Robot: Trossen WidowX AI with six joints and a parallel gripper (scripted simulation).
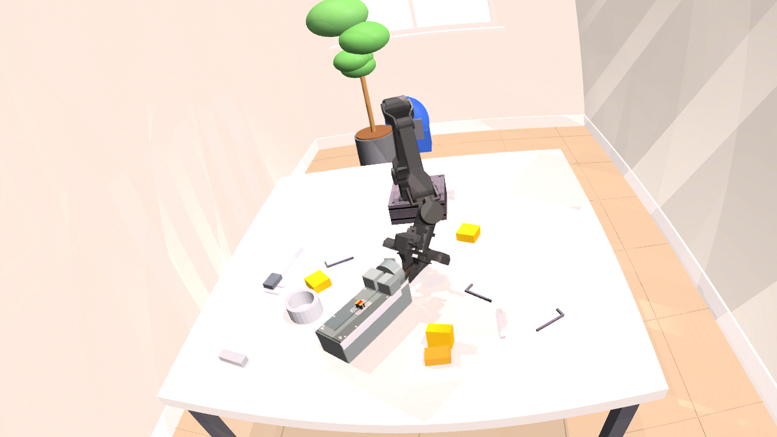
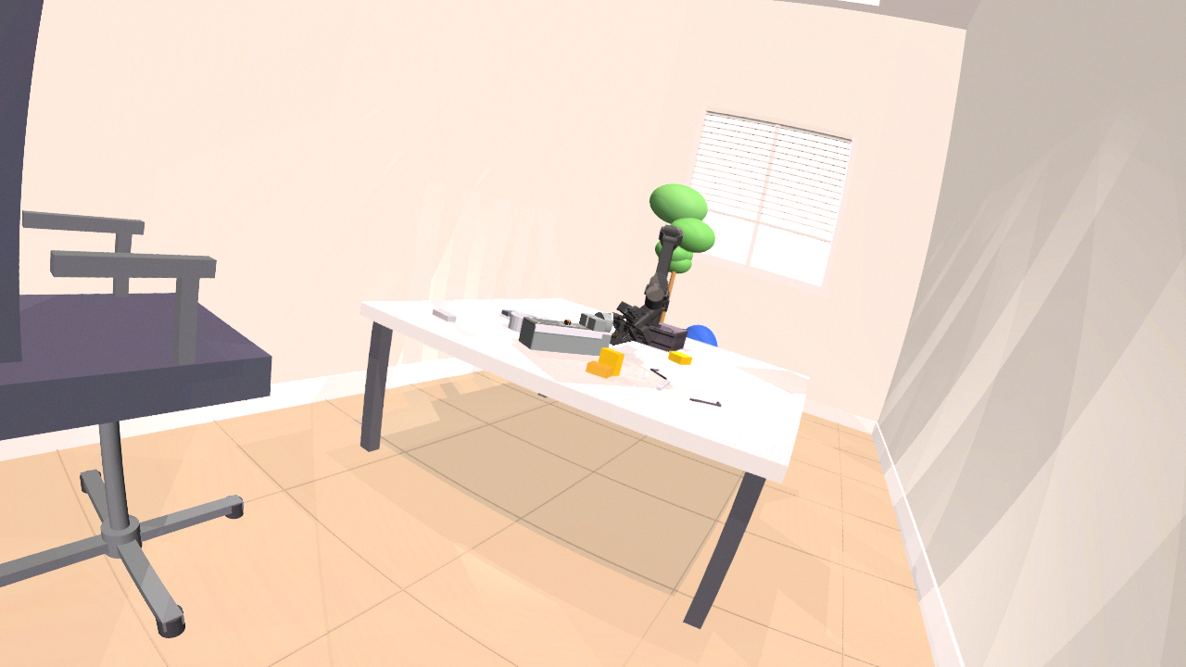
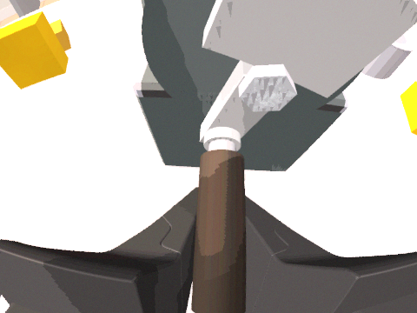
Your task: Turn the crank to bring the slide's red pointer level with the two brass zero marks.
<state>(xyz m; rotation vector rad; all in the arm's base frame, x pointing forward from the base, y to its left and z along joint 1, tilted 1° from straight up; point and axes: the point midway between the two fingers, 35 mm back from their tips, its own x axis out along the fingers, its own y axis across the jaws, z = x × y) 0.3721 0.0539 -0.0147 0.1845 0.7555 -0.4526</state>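
My gripper tip is now 3 cm below the brown crank handle, 2 cm past it and 1 cm to the right of it. Also, from my gripper tip: red pointer (14 cm ahead, 8 cm to the right, 5 cm above).
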